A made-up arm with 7 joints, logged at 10 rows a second.
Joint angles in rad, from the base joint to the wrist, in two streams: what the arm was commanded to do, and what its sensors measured. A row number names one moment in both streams.
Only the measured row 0 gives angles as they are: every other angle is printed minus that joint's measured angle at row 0.
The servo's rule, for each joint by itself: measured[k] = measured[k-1] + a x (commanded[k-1-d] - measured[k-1]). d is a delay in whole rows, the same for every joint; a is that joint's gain. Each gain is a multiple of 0.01, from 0.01 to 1. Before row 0 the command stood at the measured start. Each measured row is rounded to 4 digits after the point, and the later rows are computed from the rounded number. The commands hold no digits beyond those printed.
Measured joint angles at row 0:
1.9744 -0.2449 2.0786 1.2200 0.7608 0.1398 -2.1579
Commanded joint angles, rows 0 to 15:
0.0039 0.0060 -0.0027 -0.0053 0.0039 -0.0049 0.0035
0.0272 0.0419 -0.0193 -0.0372 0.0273 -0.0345 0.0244
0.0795 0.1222 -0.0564 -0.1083 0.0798 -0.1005 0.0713
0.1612 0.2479 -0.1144 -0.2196 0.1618 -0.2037 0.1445
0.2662 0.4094 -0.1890 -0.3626 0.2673 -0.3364 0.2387
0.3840 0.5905 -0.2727 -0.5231 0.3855 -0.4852 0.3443
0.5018 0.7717 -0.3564 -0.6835 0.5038 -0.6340 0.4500
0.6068 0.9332 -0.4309 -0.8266 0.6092 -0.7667 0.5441
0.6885 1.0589 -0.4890 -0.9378 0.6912 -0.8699 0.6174
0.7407 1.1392 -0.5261 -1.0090 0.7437 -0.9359 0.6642
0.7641 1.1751 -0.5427 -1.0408 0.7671 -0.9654 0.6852
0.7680 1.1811 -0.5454 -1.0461 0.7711 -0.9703 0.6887
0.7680 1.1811 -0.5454 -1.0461 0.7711 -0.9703 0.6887
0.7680 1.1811 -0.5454 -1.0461 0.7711 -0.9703 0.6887
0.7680 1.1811 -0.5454 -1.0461 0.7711 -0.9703 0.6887
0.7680 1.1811 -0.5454 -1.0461 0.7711 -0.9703 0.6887
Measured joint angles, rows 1 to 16:
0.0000 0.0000 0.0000 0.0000 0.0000 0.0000 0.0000
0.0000 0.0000 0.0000 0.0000 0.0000 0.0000 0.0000
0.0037 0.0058 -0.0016 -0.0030 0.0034 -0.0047 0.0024
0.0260 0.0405 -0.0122 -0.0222 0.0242 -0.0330 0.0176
0.0768 0.1189 -0.0387 -0.0704 0.0726 -0.0971 0.0547
0.1570 0.2427 -0.0841 -0.1540 0.1502 -0.1984 0.1167
0.2607 0.4027 -0.1470 -0.2708 0.2521 -0.3295 0.2009
0.3778 0.5830 -0.2224 -0.4121 0.3682 -0.4774 0.2998
0.4956 0.7642 -0.3028 -0.5641 0.4862 -0.6262 0.4034
0.6012 0.9264 -0.3797 -0.7111 0.5932 -0.7597 0.5005
0.6841 1.0536 -0.4453 -0.8381 0.6785 -0.8644 0.5812
0.7379 1.1358 -0.4938 -0.9338 0.7352 -0.9323 0.6385
0.7628 1.1735 -0.5231 -0.9937 0.7630 -0.9637 0.6707
0.7677 1.1808 -0.5365 -1.0230 0.7700 -0.9700 0.6831
0.7680 1.1811 -0.5418 -1.0359 0.7710 -0.9703 0.6870
0.7680 1.1811 -0.5440 -1.0416 0.7711 -0.9703 0.6882
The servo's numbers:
d 2
a 0.95 0.96 0.60 0.56 0.87 0.95 0.69

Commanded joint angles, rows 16 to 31:
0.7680 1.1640 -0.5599 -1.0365 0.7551 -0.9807 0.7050
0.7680 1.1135 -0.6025 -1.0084 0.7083 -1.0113 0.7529
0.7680 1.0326 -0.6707 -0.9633 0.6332 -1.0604 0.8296
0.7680 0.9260 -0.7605 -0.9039 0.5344 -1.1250 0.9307
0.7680 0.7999 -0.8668 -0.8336 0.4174 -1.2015 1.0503
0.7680 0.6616 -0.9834 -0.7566 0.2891 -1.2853 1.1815
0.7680 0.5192 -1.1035 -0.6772 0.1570 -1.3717 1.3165
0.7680 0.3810 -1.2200 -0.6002 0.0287 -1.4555 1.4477
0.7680 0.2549 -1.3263 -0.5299 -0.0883 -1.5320 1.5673
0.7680 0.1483 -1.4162 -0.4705 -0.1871 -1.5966 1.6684
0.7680 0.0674 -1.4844 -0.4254 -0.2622 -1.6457 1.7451
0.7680 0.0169 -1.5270 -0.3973 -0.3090 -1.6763 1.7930
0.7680 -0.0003 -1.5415 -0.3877 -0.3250 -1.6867 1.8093
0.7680 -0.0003 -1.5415 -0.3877 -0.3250 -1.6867 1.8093
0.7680 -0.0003 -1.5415 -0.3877 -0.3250 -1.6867 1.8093
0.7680 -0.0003 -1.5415 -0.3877 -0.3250 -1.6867 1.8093
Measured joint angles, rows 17 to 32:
0.7680 1.1811 -0.5448 -1.0441 0.7711 -0.9703 0.6885
0.7680 1.1811 -0.5452 -1.0452 0.7711 -0.9703 0.6886
0.7680 1.1647 -0.5540 -1.0403 0.7572 -0.9802 0.6999
0.7680 1.1155 -0.5831 -1.0224 0.7147 -1.0097 0.7365
0.7680 1.0359 -0.6357 -0.9893 0.6438 -1.0579 0.8007
0.7680 0.9304 -0.7106 -0.9415 0.5486 -1.1216 0.8904
0.7680 0.8051 -0.8043 -0.8811 0.4345 -1.1975 1.0007
0.7680 0.6673 -0.9118 -0.8114 0.3080 -1.2809 1.1255
0.7680 0.5251 -1.0268 -0.7362 0.1766 -1.3672 1.2573
0.7680 0.3868 -1.1427 -0.6600 0.0479 -1.4511 1.3887
0.7680 0.2602 -1.2529 -0.5871 -0.0706 -1.5280 1.5119
0.7680 0.1528 -1.3509 -0.5218 -0.1720 -1.5932 1.6199
0.7680 0.0708 -1.4310 -0.4678 -0.2505 -1.6431 1.7063
0.7680 0.0191 -1.4886 -0.4283 -0.3014 -1.6746 1.7661
0.7680 0.0005 -1.5203 -0.4056 -0.3219 -1.6861 1.7959
0.7680 -0.0003 -1.5330 -0.3956 -0.3246 -1.6867 1.8051

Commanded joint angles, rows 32 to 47:
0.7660 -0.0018 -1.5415 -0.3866 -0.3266 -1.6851 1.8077
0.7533 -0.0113 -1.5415 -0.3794 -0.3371 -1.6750 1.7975
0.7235 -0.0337 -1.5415 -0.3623 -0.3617 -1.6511 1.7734
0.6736 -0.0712 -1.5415 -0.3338 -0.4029 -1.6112 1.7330
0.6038 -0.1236 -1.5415 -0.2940 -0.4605 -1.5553 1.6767
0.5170 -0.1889 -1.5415 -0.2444 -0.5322 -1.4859 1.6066
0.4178 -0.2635 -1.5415 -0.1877 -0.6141 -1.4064 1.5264
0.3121 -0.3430 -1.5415 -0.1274 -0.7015 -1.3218 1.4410
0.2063 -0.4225 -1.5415 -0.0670 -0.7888 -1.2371 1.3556
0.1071 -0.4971 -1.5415 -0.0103 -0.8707 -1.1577 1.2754
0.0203 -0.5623 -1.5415 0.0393 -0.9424 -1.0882 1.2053
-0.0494 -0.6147 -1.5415 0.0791 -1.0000 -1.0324 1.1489
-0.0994 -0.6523 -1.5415 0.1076 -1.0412 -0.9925 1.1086
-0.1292 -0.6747 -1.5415 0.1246 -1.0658 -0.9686 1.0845
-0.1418 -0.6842 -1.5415 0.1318 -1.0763 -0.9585 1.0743
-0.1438 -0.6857 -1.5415 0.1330 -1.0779 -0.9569 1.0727
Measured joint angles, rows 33 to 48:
0.7680 -0.0003 -1.5381 -0.3912 -0.3249 -1.6867 1.8080
0.7680 -0.0003 -1.5401 -0.3892 -0.3250 -1.6867 1.8089
0.7661 -0.0017 -1.5409 -0.3877 -0.3264 -1.6852 1.8081
0.7539 -0.0109 -1.5413 -0.3831 -0.3357 -1.6755 1.8008
0.7250 -0.0328 -1.5414 -0.3715 -0.3583 -1.6523 1.7819
0.6762 -0.0697 -1.5415 -0.3504 -0.3971 -1.6133 1.7482
0.6074 -0.1214 -1.5415 -0.3188 -0.4523 -1.5582 1.6989
0.5215 -0.1862 -1.5415 -0.2771 -0.5218 -1.4895 1.6352
0.4230 -0.2604 -1.5415 -0.2270 -0.6021 -1.4106 1.5601
0.3176 -0.3397 -1.5415 -0.1712 -0.6886 -1.3262 1.4779
0.2119 -0.4192 -1.5415 -0.1128 -0.7758 -1.2416 1.3935
0.1123 -0.4940 -1.5415 -0.0554 -0.8584 -1.1619 1.3120
0.0249 -0.5596 -1.5415 -0.0024 -0.9315 -1.0919 1.2384
-0.0457 -0.6125 -1.5415 0.0432 -0.9911 -1.0354 1.1766
-0.0967 -0.6507 -1.5415 0.0793 -1.0347 -0.9946 1.1297
-0.1276 -0.6737 -1.5415 0.1047 -1.0618 -0.9699 1.0985

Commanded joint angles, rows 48 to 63:
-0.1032 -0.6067 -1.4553 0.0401 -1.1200 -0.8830 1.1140
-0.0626 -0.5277 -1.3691 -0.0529 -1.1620 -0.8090 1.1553
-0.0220 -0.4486 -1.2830 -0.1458 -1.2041 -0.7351 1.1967
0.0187 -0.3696 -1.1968 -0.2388 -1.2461 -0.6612 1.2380
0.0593 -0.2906 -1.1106 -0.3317 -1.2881 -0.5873 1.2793
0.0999 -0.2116 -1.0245 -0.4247 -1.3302 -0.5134 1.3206
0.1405 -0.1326 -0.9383 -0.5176 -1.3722 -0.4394 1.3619
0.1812 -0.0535 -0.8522 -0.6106 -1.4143 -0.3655 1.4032
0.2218 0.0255 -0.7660 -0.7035 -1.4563 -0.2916 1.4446
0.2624 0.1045 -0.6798 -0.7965 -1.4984 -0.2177 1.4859
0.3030 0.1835 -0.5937 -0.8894 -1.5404 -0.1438 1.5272
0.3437 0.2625 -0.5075 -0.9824 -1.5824 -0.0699 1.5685
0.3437 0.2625 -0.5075 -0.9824 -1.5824 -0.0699 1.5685
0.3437 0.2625 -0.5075 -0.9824 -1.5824 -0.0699 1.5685
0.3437 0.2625 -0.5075 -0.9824 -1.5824 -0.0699 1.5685
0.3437 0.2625 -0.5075 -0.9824 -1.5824 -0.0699 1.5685
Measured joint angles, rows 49 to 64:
-0.1411 -0.6838 -1.5415 0.1199 -1.0744 -0.9591 1.0818
-0.1437 -0.6856 -1.5415 0.1272 -1.0774 -0.9570 1.0755
-0.1052 -0.6099 -1.4898 0.0784 -1.1145 -0.8867 1.1021
-0.0647 -0.5310 -1.4174 0.0049 -1.1558 -0.8129 1.1388
-0.0241 -0.4519 -1.3368 -0.0795 -1.1978 -0.7390 1.1788
0.0166 -0.3729 -1.2528 -0.1687 -1.2398 -0.6651 1.2196
0.0572 -0.2939 -1.1675 -0.2600 -1.2818 -0.5912 1.2608
0.0978 -0.2149 -1.0817 -0.3522 -1.3239 -0.5173 1.3021
0.1384 -0.1359 -0.9957 -0.4448 -1.3659 -0.4433 1.3434
0.1791 -0.0568 -0.9096 -0.5376 -1.4080 -0.3694 1.3847
0.2197 0.0222 -0.8234 -0.6305 -1.4500 -0.2955 1.4260
0.2603 0.1012 -0.7372 -0.7235 -1.4921 -0.2216 1.4673
0.3009 0.1802 -0.6511 -0.8164 -1.5341 -0.1477 1.5086
0.3416 0.2592 -0.5649 -0.9094 -1.5761 -0.0738 1.5499
0.3436 0.2624 -0.5305 -0.9503 -1.5816 -0.0701 1.5627
0.3437 0.2625 -0.5167 -0.9683 -1.5823 -0.0699 1.5667

